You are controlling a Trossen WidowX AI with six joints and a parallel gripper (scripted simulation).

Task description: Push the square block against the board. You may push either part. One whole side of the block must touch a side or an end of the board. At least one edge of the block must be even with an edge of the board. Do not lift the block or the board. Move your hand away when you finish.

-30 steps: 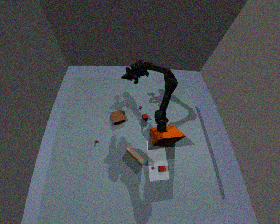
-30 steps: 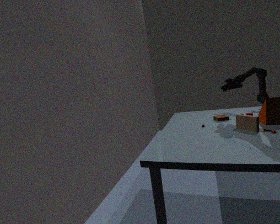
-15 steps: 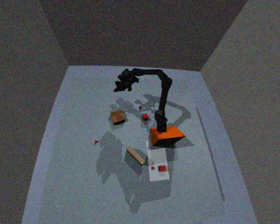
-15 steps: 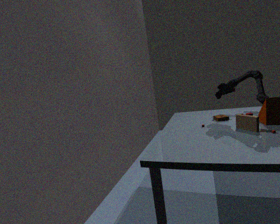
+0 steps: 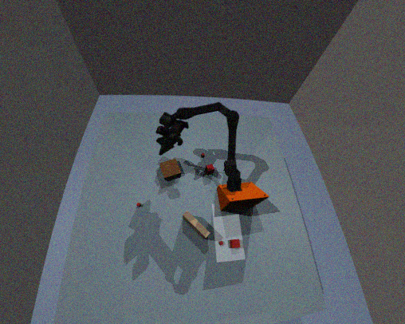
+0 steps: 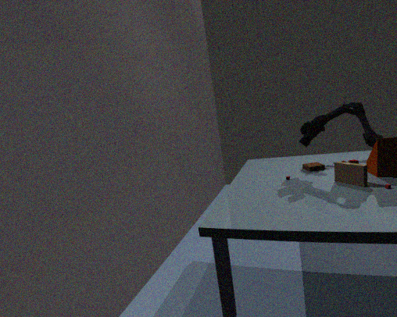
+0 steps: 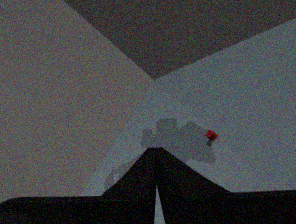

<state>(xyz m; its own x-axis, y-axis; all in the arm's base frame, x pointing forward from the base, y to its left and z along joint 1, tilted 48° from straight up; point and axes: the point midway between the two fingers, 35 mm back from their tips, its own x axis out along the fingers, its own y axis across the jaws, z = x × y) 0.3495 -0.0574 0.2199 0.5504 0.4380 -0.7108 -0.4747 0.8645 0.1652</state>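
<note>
The tan board is 320 mm to the left of my gripper tip, 160 mm below it and 150 mm behind it. From my gripper tip the other things lie so: brown square block (200 mm below, 40 mm behind, 20 mm to the right).
</note>
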